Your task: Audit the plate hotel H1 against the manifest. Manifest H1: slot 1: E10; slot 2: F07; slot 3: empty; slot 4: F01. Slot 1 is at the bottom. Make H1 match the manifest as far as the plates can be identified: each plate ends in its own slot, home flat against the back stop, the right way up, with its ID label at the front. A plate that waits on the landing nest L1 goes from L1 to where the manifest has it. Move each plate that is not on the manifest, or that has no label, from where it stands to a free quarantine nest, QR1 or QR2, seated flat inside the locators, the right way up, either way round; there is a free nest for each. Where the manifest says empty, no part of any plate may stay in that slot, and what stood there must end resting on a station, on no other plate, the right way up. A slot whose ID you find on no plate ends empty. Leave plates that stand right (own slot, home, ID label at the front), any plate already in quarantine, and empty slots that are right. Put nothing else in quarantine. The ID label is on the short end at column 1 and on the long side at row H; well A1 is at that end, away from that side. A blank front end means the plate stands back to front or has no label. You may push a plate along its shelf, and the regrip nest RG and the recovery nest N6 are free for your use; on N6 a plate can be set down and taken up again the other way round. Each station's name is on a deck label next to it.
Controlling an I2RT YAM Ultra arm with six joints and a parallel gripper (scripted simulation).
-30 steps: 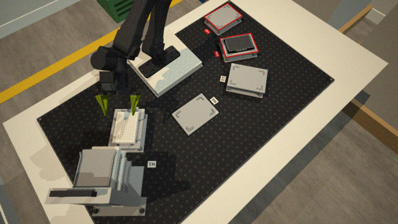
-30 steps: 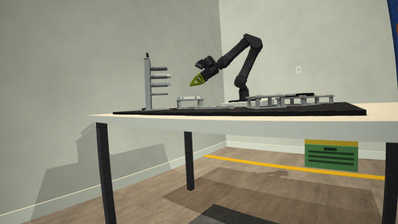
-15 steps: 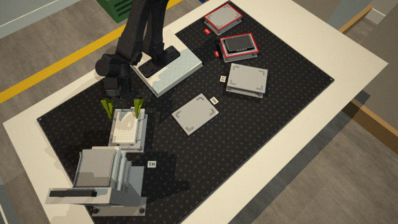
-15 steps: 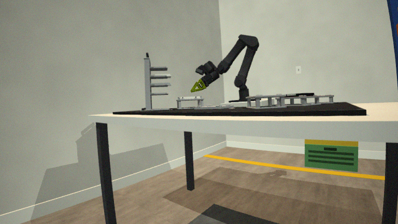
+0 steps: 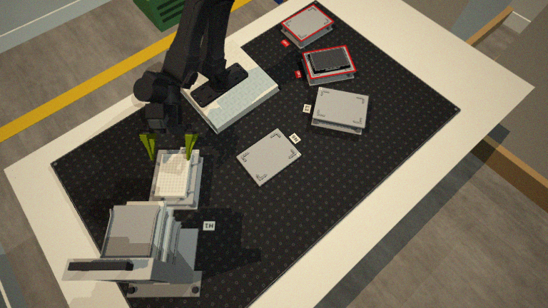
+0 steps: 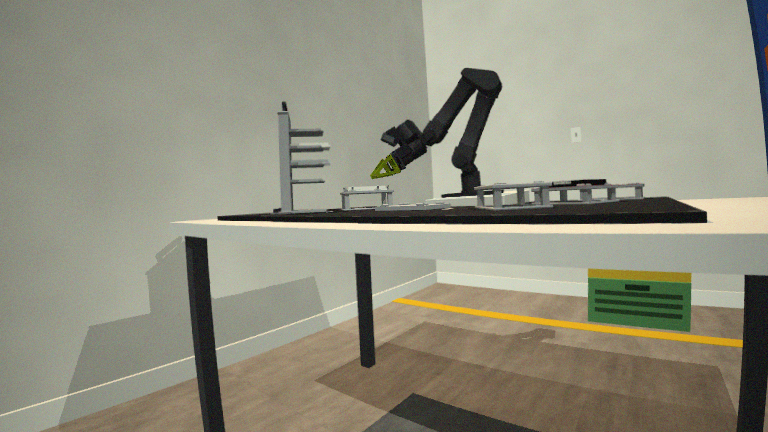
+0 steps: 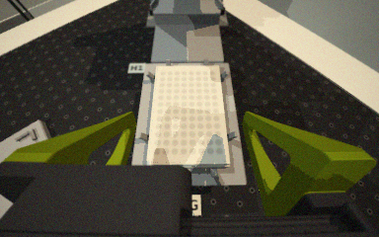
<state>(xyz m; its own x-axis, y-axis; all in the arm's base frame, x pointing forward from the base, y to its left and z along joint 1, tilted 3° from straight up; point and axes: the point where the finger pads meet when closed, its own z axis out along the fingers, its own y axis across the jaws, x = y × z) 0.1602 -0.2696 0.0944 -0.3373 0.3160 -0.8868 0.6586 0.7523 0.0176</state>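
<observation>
My gripper is now 30 mm short of the white well plate, 20 mm to the left of it and 40 mm above it. From my hand the other things lie so: regrip nest (30 mm ahead, 20 mm to the right, 60 mm below); recovery nest N6 (140 mm ahead, 230 mm to the left, 110 mm below); H1 deck label (190 mm ahead, 30 mm to the right, 110 mm below).
</observation>
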